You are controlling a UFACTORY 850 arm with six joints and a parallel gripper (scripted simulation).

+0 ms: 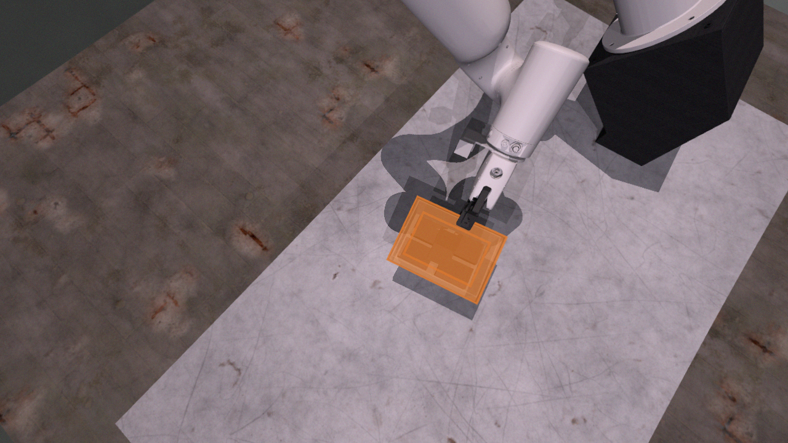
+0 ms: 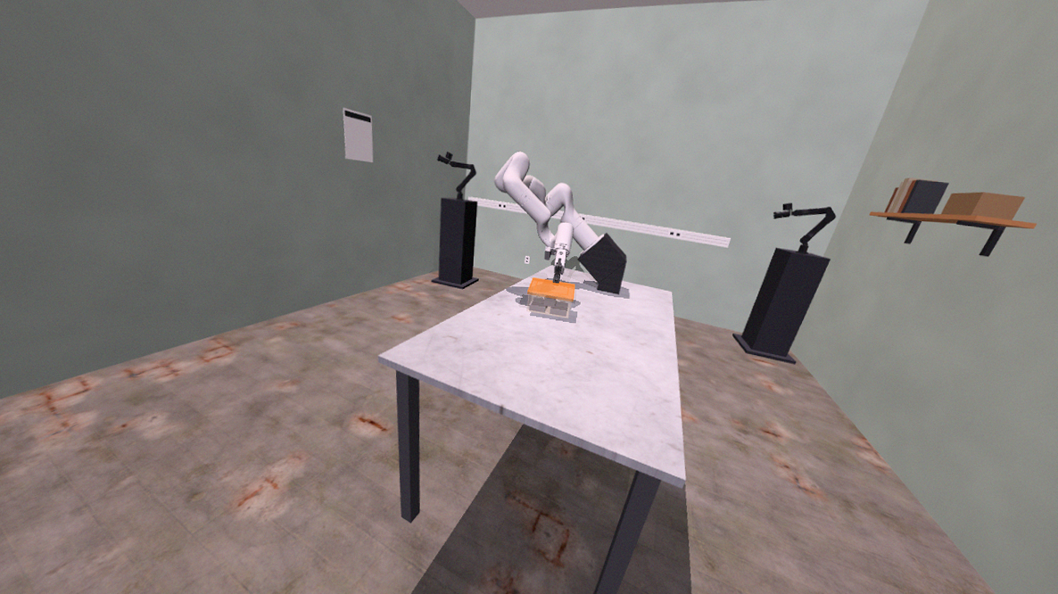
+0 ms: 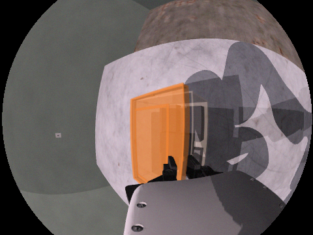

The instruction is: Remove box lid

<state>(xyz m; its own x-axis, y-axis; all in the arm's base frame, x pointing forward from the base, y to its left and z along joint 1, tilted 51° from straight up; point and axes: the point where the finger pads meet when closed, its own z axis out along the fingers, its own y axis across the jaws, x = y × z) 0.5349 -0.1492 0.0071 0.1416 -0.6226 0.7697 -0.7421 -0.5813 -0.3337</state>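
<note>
The orange lid lies 80 mm ahead of my hand and 20 mm below it. From my hand the other things lie so: box 70 mm ahead, 80 mm below.
</note>
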